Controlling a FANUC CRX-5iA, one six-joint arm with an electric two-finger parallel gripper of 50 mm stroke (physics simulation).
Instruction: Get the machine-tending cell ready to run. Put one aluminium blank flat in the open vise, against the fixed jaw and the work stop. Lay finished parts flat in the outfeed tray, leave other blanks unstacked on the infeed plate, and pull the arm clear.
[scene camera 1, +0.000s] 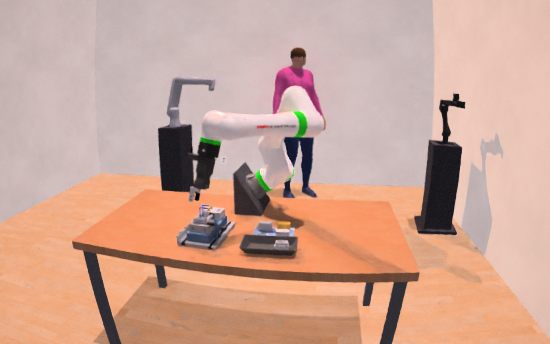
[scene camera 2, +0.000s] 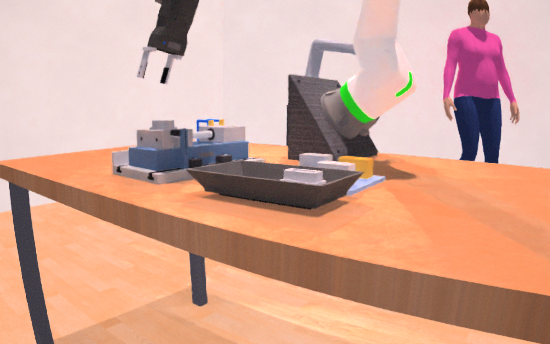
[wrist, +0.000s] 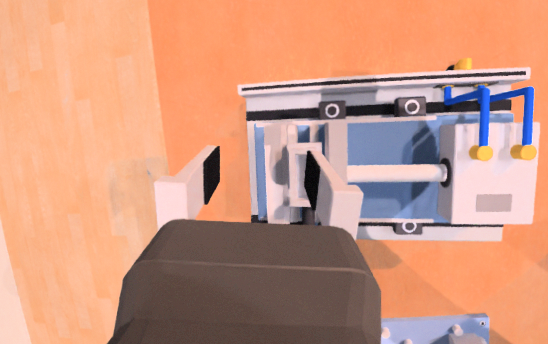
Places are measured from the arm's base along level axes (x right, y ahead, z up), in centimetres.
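Pixels of known places: gripper, between the fingertips: (scene camera 1: 193, 201) (scene camera 2: 151, 80) (wrist: 262, 166); arm's base, origin of its link: (scene camera 1: 253, 187) (scene camera 2: 338, 115).
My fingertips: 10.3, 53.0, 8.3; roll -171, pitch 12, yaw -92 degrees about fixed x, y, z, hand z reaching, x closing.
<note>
Ahead of a thing's pixels: the offset from my fingertips to its top centre, as dx, dy, dz. "spot": to the spot under its first point.
The vise {-1.2, -8.8, -10.1} (scene camera 1: 205, 234) (scene camera 2: 160, 159) (wrist: 385, 140) stands at the table's left. A light grey part {-1.9, -1.6, -8.5} (scene camera 2: 163, 125) (wrist: 294, 187) with a rectangular recess sits between its jaws, rising above them. Finger and foreshortening hide its exact contact with the fixed jaw (wrist: 275, 200) and the dark work stop {-6.7, -2.1, -10.4} (wrist: 309, 216). My gripper (scene camera 1: 194, 198) (scene camera 2: 152, 79) (wrist: 262, 166) is open and empty, high above the vise's jaw end. A light grey part {-38.8, -2.8, -15.3} (scene camera 1: 282, 243) (scene camera 2: 303, 175) lies in the dark outfeed tray (scene camera 1: 260, 246) (scene camera 2: 250, 192). Two light blanks {-25.9, -22.5, -15.6} (scene camera 1: 265, 226) (scene camera 2: 315, 159) sit on the blue infeed plate {-31.1, -18.1, -19.2} (scene camera 2: 370, 184) (wrist: 425, 325).
A yellow block {-34.6, -24.0, -15.6} (scene camera 1: 284, 225) (scene camera 2: 362, 166) also sits on the infeed plate, behind the tray. Blue pipes {spot: +3.6, -16.2, -9.0} (wrist: 484, 117) with yellow ends rise at the vise's cylinder end {spot: -1.2, -18.7, -10.4} (wrist: 500, 175). The arm's dark slanted pedestal (scene camera 1: 246, 192) (scene camera 2: 305, 120) stands behind. A person (scene camera 1: 295, 82) (scene camera 2: 477, 60) stands beyond the table.
</note>
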